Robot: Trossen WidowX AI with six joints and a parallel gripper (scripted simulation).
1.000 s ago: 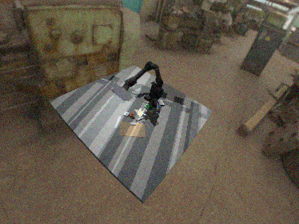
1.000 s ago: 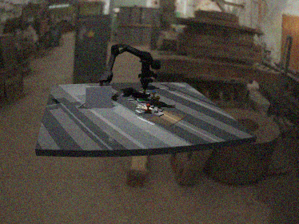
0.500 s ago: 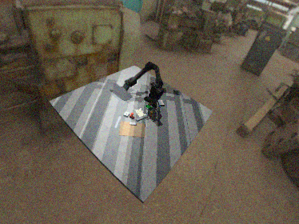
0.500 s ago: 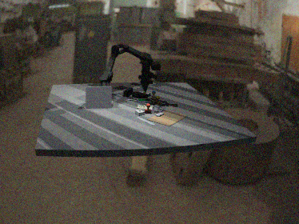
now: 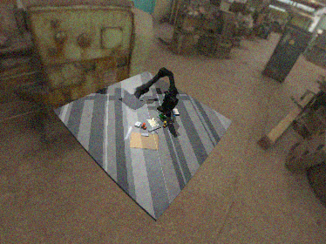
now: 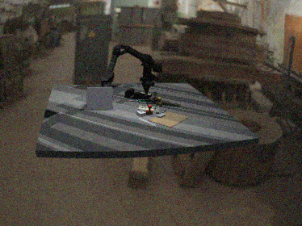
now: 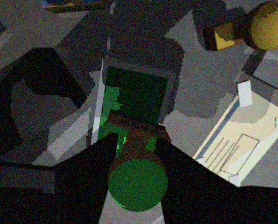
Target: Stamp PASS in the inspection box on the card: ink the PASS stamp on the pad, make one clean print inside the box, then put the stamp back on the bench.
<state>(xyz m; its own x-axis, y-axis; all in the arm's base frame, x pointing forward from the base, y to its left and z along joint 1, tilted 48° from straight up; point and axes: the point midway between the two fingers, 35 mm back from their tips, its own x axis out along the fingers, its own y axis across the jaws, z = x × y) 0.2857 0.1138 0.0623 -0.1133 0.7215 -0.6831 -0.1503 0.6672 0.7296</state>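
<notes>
Right now my gripper tip is 70 mm above the green ink pad and 10 mm past it. Round my gripper tip: dark block: 100 mm to the left, 50 mm below, 30 mm behind; then pass stamp: right at my gripper tip; then yellow-knobbed stamp: 90 mm ahead, 60 mm to the right, 50 mm below.
</notes>
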